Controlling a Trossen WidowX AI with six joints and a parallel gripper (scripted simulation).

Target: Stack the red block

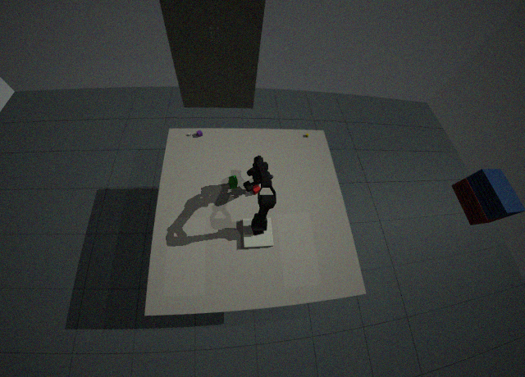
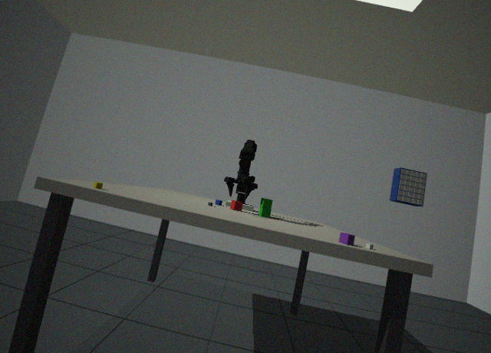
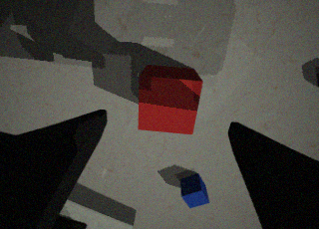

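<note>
Right now my gripper tip is 4 cm above the red block. From my gripper tip the other things lie so: blue block (11 cm behind, 9 cm to the right, 5 cm below); then yellow block (55 cm to the right, 40 cm ahead, 5 cm below); then purple block (57 cm ahead, 31 cm to the left, 5 cm below).
</note>
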